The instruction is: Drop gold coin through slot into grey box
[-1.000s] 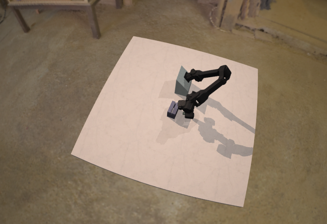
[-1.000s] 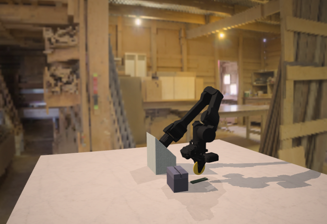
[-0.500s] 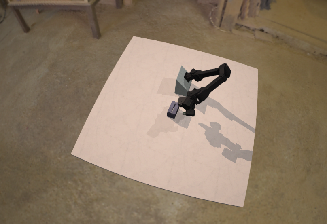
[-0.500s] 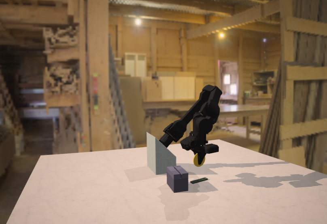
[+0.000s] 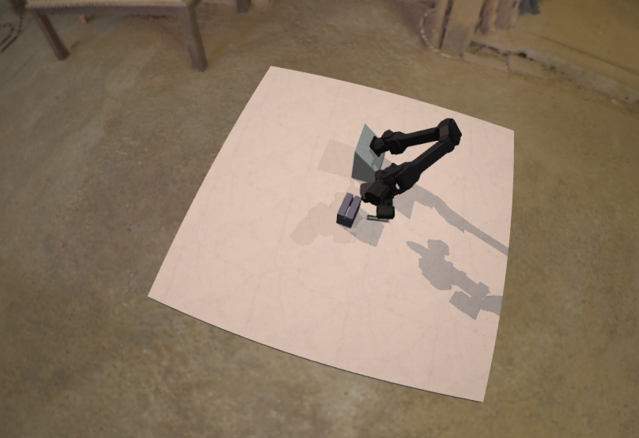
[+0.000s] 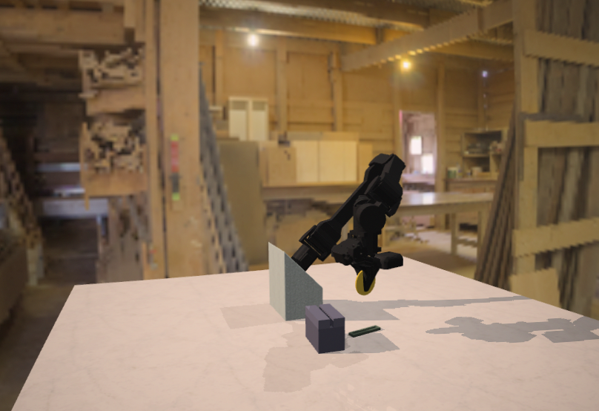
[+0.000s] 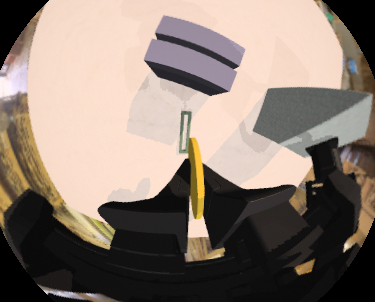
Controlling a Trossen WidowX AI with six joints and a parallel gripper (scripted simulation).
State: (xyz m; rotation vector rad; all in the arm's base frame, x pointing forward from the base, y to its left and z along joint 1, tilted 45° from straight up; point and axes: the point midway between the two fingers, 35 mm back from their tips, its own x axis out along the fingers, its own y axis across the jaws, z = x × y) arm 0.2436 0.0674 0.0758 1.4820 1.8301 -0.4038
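Right now the gold coin is 20 mm above my gripper tip.
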